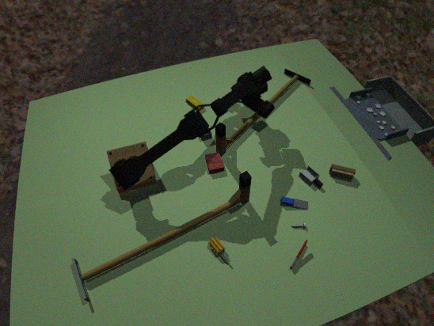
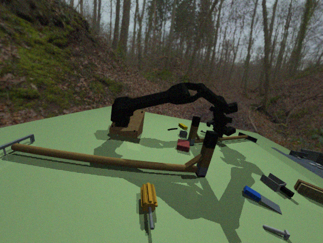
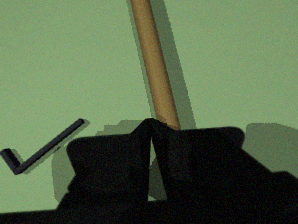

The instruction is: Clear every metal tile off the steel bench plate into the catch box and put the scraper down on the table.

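My gripper tip is now 50 mm below the long wooden scraper, 20 mm short of it and 10 mm to the left of it. Also, from my gripper tip: black hex key (120 mm to the left, 70 mm behind, 10 mm below); then yellow block (220 mm behind, 160 mm to the left); then small grey box (250 mm behind, 40 mm to the right).
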